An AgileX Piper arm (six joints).
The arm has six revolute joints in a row. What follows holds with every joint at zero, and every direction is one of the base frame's.
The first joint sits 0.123 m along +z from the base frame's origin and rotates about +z.
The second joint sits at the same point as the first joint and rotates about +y.
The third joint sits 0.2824 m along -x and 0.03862 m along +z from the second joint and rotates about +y.
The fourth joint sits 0.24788 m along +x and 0.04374 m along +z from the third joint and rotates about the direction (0.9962, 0, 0.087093).
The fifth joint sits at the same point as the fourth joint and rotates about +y.
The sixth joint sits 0.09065 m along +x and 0.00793 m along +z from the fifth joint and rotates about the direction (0.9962, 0, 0.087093).
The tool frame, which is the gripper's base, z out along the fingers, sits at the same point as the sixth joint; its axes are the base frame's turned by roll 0, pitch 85.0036 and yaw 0 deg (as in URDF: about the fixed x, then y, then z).
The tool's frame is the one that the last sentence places.
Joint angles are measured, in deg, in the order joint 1, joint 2, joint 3, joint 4, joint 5, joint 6. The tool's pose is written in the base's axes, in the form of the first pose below.
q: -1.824 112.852 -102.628 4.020 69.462 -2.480
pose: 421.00, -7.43, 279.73, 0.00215, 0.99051, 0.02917, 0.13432
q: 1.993 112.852 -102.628 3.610 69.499 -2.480
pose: 420.52, 20.00, 279.67, -0.03165, 0.99016, 0.03014, 0.13295
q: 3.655 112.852 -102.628 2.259 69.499 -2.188
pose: 419.88, 30.19, 279.57, -0.04612, 0.98987, 0.02092, 0.13261
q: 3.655 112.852 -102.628 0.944 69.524 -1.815
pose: 419.96, 28.23, 279.50, -0.04546, 0.99008, 0.01016, 0.13252
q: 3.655 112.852 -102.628 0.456 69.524 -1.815
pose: 420.01, 27.51, 279.50, -0.04641, 0.99006, 0.00601, 0.13259
